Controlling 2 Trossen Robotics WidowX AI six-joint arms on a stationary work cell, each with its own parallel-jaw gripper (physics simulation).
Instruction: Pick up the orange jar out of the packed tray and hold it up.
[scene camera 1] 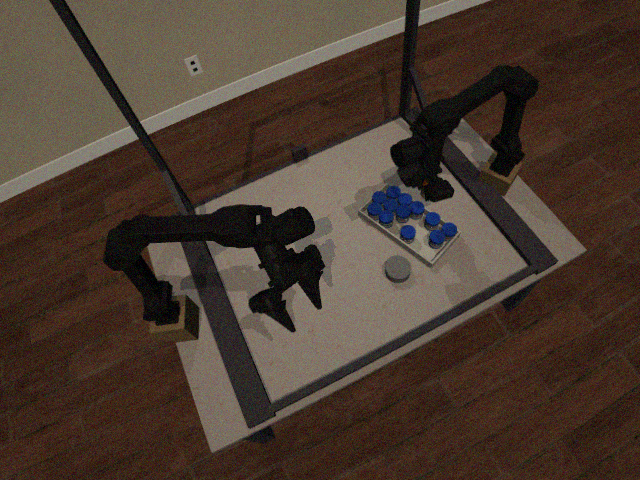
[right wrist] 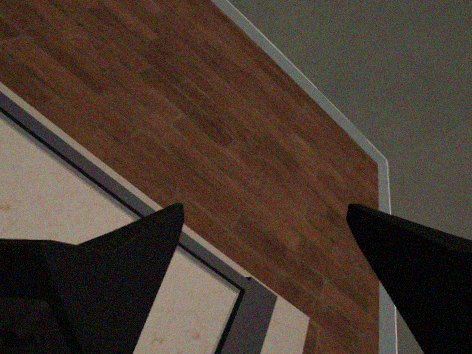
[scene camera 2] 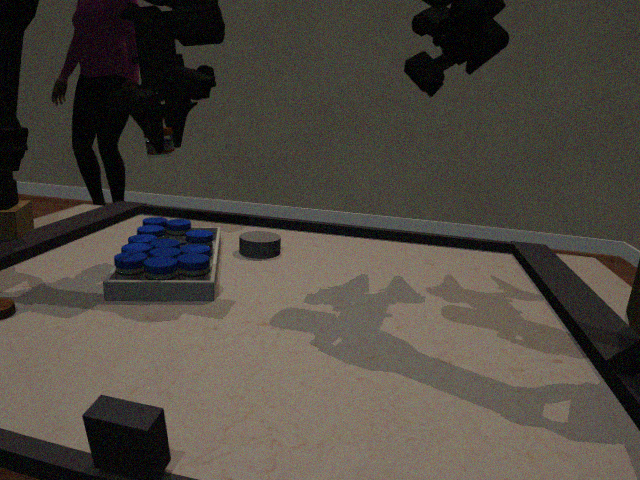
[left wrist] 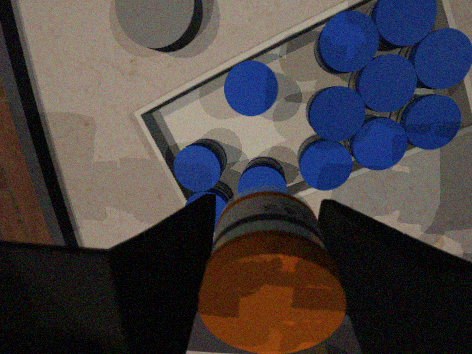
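Pixels of known places: left gripper, between the fingertips: (scene camera 1: 423,195) (scene camera 2: 169,150) (left wrist: 267,207); right gripper, between the fingertips: (scene camera 1: 307,320) (right wrist: 264,211) (scene camera 2: 449,83); left arm's base, origin of its link: (scene camera 1: 502,166); right arm's base, origin of its link: (scene camera 1: 167,313).
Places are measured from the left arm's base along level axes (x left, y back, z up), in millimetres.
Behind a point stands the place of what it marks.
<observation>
The orange-lidded jar (scene camera 2: 168,132) {x -131, y -316, z 144 mm} (left wrist: 272,295) {x -119, y -304, z 149 mm} is held upright between the fingers of my left gripper (scene camera 2: 166,146) {x -123, y -316, z 115 mm} (left wrist: 267,207) {x -123, y -316, z 115 mm}, which is shut on it. It hangs high above the table; in scene camera 1 a speck of the orange jar (scene camera 1: 425,182) {x -131, y -300, z 148 mm} shows beside the dark gripper. The tray (scene camera 1: 433,262) {x -20, y -403, z -42 mm} (scene camera 2: 160,290) {x -300, y -304, z -54 mm} (left wrist: 138,115) {x -23, y -404, z -41 mm} sits below on the table. Several blue-lidded jars (scene camera 1: 407,232) {x -131, y -369, z -22 mm} (scene camera 2: 160,265) {x -289, y -305, z -22 mm} (left wrist: 251,88) {x -132, y -364, z -22 mm} stand in it. My right gripper (scene camera 1: 306,318) {x -124, y -810, z 255 mm} (right wrist: 264,211) {x -124, y -810, z 255 mm} is open and empty, raised over the other side of the table.
A grey round disc (scene camera 1: 398,268) {x -93, y -478, z -39 mm} (scene camera 2: 259,244) {x -133, y -467, z -43 mm} (left wrist: 157,20) {x -91, y -461, z -40 mm} lies beside the tray. A small brown disc (scene camera 2: 5,307) {x -327, y -115, z -58 mm} shows at the left edge in scene camera 2. A dark block (scene camera 1: 299,152) {x -609, y -295, z -24 mm} (scene camera 2: 126,436) {x -632, y -290, z -24 mm} stands at the table's edge. A person (scene camera 2: 105,51) stands beyond the table.
</observation>
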